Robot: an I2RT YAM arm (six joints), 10 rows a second.
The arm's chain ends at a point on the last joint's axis. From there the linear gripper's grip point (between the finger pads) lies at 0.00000 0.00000 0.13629 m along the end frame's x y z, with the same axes.
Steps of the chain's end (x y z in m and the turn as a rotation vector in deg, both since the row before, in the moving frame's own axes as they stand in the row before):
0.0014 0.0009 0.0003 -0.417 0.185 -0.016
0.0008 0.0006 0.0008 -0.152 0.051 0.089
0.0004 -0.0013 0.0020 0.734 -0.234 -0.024
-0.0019 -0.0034 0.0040 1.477 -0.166 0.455
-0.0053 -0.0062 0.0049 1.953 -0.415 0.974
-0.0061 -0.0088 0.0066 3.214 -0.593 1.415
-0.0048 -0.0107 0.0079 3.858 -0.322 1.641
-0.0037 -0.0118 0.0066 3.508 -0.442 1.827
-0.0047 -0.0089 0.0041 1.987 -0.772 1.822
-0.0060 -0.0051 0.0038 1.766 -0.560 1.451
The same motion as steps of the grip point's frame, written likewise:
0.0018 0.0019 0.0003 -0.417 0.185 -0.016
0.0009 0.0010 0.0008 -0.152 0.051 0.089
-0.0002 -0.0030 0.0020 0.734 -0.234 -0.024
-0.0023 -0.0069 0.0040 1.477 -0.166 0.455
-0.0062 -0.0109 0.0048 1.953 -0.415 0.974
-0.0074 -0.0165 0.0064 3.214 -0.593 1.415
-0.0054 -0.0199 0.0076 3.858 -0.322 1.641
-0.0046 -0.0202 0.0063 3.508 -0.442 1.827
-0.0065 -0.0137 0.0040 1.987 -0.772 1.822
-0.0073 -0.0093 0.0037 1.766 -0.560 1.451

